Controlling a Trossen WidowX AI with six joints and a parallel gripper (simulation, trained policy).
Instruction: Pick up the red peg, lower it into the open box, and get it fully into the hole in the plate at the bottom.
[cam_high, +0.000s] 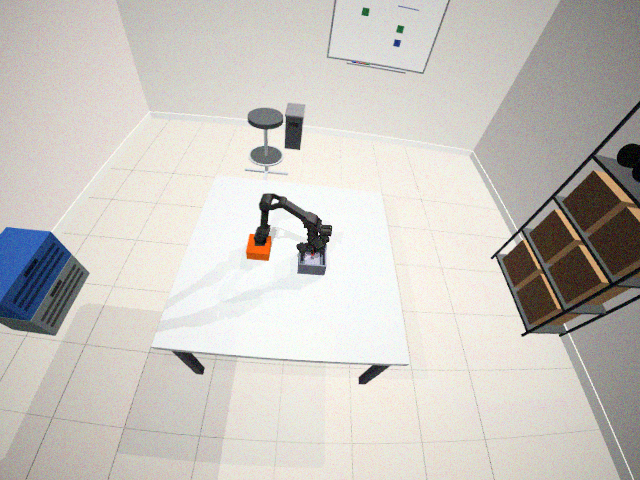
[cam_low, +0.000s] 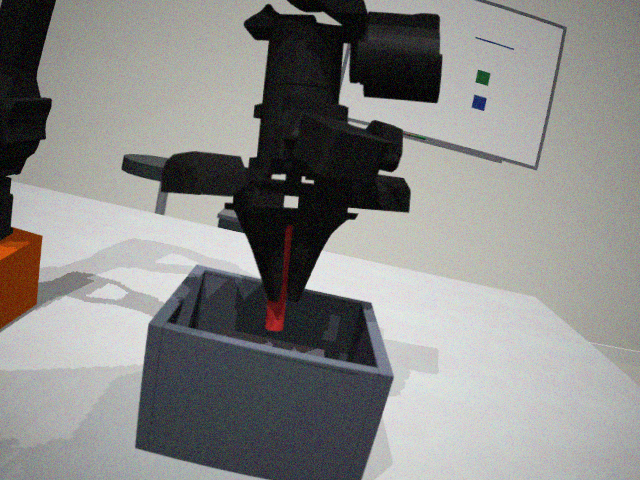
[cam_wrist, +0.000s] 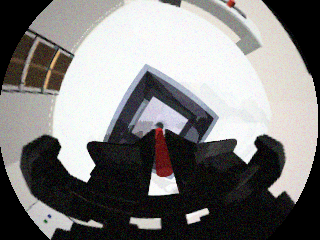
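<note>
My gripper tip is now 10 mm past the red peg, 10 mm to the right of it and 10 mm below it. Also, from my gripper tip: light plate 60 mm below; then grey box 80 mm below.
</note>
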